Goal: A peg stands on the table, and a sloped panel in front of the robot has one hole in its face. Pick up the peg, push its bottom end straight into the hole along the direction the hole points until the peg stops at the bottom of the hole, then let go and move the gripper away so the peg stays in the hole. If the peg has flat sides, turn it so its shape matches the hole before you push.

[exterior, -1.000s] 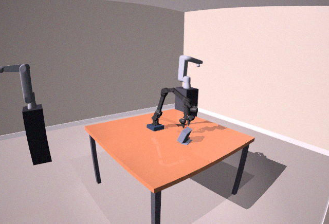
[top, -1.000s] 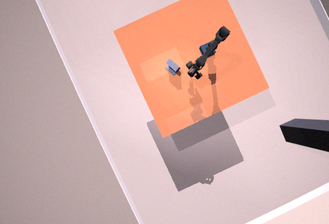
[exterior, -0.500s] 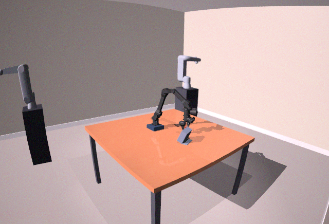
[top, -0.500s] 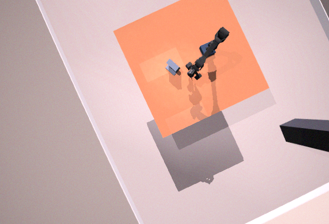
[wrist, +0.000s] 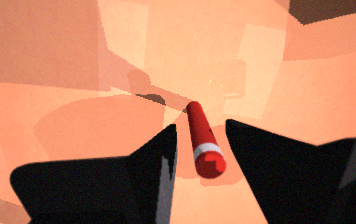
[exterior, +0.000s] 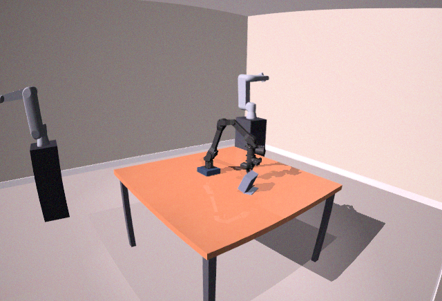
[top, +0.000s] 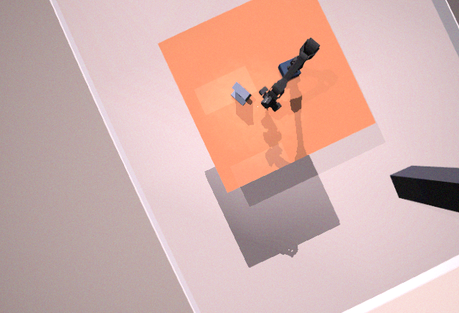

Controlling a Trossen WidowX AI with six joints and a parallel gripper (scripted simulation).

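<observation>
Right now the sloped panel is 15 cm ahead of my gripper tip, 15 cm to the right of it and 2 cm above it. Round my gripper tip: red peg: 2 cm above.
</observation>
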